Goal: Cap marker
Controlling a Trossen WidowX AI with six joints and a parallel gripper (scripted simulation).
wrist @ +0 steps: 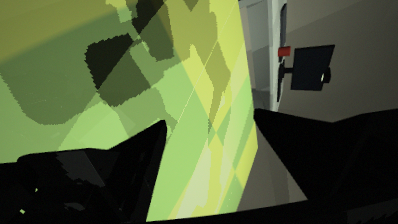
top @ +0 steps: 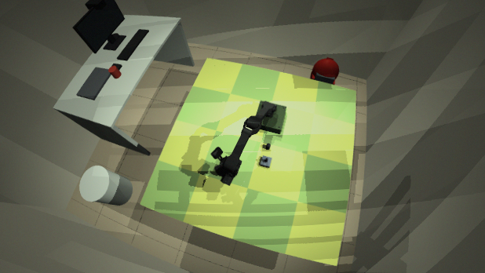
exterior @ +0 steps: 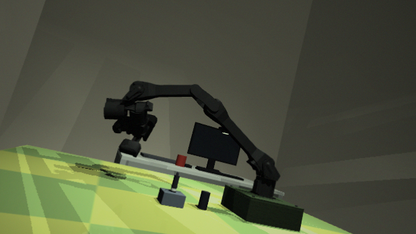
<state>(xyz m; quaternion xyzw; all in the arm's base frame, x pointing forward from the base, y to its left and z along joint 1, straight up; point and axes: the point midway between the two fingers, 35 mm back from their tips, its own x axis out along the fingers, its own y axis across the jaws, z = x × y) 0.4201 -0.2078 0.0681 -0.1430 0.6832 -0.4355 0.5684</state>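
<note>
Now: the dark cap 18 cm behind my gripper tip, 28 cm to the left of it and 9 cm below it. The rest, counted from my gripper tip: grey holder block: 8 cm behind, 29 cm to the left, 10 cm below.
</note>
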